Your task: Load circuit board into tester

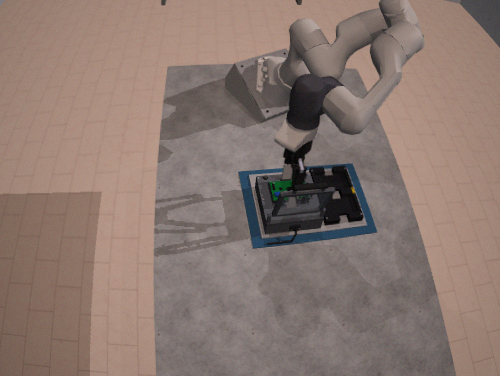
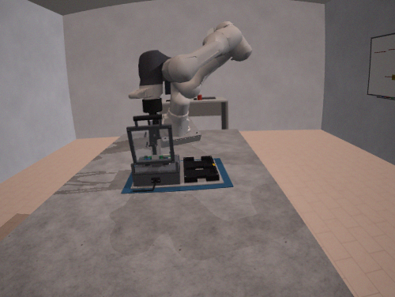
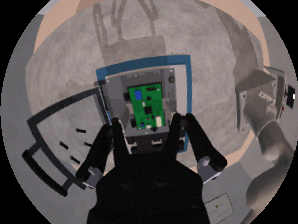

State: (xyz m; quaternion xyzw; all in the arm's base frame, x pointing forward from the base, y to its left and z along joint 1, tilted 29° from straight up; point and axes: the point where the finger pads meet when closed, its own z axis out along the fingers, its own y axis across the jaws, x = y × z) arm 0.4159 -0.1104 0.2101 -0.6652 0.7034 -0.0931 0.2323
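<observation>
The green circuit board lies 3 cm below my hand. The rest, counted from my hand: tester bed 3 cm below, 1 cm to the left; then framed clear lid 12 cm ahead, 8 cm above.
</observation>
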